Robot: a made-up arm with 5 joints.
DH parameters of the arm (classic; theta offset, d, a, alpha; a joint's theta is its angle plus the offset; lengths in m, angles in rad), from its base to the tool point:
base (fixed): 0 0 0.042 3.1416
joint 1: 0 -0.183 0.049 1.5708
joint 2: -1.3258 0 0.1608 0
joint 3: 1.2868 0 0.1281 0
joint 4: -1.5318 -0.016 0 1.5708
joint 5: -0.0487 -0.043 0 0
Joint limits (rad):
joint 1: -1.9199..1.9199
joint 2: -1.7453..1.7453
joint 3: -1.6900..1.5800
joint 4: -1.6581..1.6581
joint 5: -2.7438..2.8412
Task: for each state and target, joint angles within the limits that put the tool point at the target. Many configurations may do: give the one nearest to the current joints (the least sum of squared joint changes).
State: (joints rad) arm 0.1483 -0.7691 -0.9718 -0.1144 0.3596
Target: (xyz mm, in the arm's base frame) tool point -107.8 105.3 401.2
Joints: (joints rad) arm 0.7002 -1.3590 -0.7036 -0.0521 0.3596
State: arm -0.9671 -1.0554 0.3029 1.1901 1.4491
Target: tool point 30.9 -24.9 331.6
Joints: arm -0.5241 -1.5932 0.4071 1.3595 1.4491
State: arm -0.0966 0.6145 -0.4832 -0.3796 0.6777
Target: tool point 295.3 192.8 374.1
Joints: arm -0.7009 0.6180 -1.0587 -0.2515 0.6777
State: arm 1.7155 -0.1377 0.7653 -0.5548 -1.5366
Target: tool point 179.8 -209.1 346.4
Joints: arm 0.9242 -0.0260 0.1642 -0.5992 -1.5366
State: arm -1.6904 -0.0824 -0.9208 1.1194 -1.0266
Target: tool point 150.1 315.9 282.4
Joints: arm -1.2890 0.6744 -0.8752 0.9257 -1.0266
